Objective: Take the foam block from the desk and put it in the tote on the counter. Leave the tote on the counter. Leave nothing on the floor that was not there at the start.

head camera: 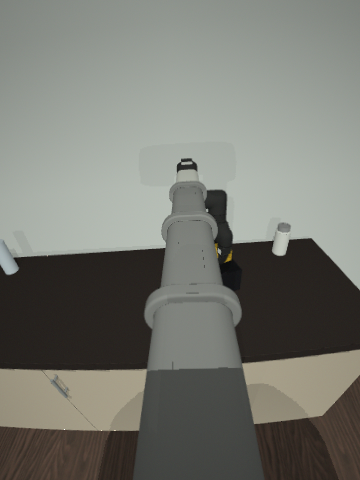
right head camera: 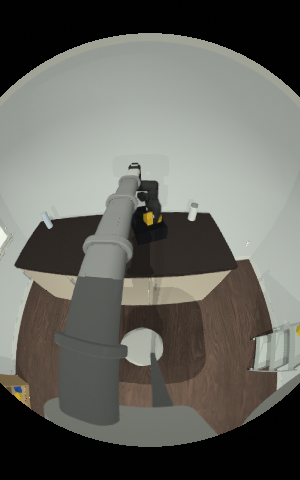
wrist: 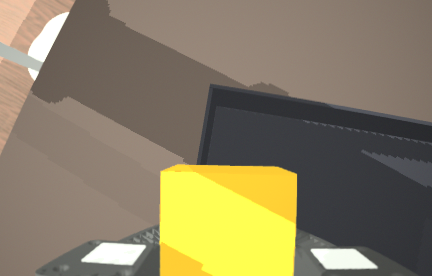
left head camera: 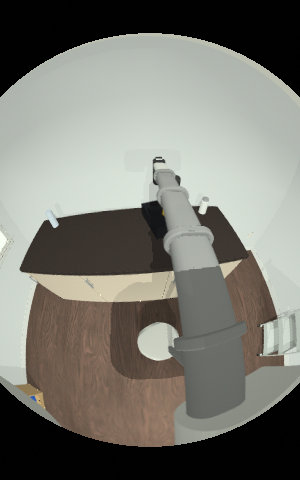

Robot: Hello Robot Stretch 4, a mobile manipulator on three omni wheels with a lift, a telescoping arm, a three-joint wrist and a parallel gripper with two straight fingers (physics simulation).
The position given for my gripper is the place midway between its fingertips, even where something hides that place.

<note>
I see my gripper (wrist: 225, 241), a yellow foam block (wrist: 207, 213), a black tote (right head camera: 144, 233) and a counter (head camera: 82, 344).
The black tote shows as well in the wrist view (wrist: 356, 169). The counter is seen too in the right head camera view (right head camera: 194, 257) and in the left head camera view (left head camera: 112, 255).
</note>
